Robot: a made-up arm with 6 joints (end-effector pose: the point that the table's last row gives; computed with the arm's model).
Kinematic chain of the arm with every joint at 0, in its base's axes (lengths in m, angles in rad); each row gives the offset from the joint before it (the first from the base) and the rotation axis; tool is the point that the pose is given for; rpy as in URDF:
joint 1: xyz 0 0 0.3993 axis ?
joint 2: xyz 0 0 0 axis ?
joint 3: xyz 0.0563 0 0.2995 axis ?
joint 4: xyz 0.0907 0 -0.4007 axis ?
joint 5: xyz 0 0 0 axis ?
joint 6: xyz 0.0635 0 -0.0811 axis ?
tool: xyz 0 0 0 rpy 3.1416 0 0
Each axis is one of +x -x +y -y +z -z.
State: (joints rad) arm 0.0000 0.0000 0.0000 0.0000 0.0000 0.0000
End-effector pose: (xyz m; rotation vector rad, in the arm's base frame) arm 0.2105 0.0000 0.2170 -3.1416 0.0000 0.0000
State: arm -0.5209 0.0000 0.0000 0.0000 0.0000 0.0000
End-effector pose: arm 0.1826 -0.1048 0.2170 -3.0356 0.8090 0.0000
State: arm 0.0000 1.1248 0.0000 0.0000 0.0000 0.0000
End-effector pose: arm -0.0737 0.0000 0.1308 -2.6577 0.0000 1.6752
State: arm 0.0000 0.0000 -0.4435 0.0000 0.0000 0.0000
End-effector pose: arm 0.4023 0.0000 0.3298 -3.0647 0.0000 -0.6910
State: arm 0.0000 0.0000 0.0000 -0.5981 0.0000 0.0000
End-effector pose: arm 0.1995 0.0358 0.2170 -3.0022 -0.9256 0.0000
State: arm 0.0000 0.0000 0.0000 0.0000 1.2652 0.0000
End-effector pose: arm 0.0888 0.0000 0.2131 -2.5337 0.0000 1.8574
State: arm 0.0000 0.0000 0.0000 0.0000 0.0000 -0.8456
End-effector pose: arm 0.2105 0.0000 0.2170 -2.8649 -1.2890 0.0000
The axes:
joint 1: +z
joint 2: +y
joint 3: +y
joint 4: -z
joint 5: +y
joint 6: -z

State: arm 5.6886 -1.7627 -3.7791 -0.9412 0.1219 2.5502
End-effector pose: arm -0.4273 0.3408 -0.0455 1.1833 -2.2268 -0.8877
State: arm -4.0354 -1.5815 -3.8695 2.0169 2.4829 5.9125
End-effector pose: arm 0.2352 -0.4365 0.1007 1.6406 -0.5838 -2.4664
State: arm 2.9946 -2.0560 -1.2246 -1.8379 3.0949 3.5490
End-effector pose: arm 0.4480 -0.0008 0.6139 1.1118 -2.8404 -0.1559
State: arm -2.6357 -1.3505 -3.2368 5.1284 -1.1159 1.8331
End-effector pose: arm 0.6331 0.2454 0.4366 0.9872 1.6013 0.0238
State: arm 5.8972 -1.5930 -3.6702 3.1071 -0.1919 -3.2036
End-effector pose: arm -0.6429 0.2584 0.1929 -2.3596 0.3392 1.6058
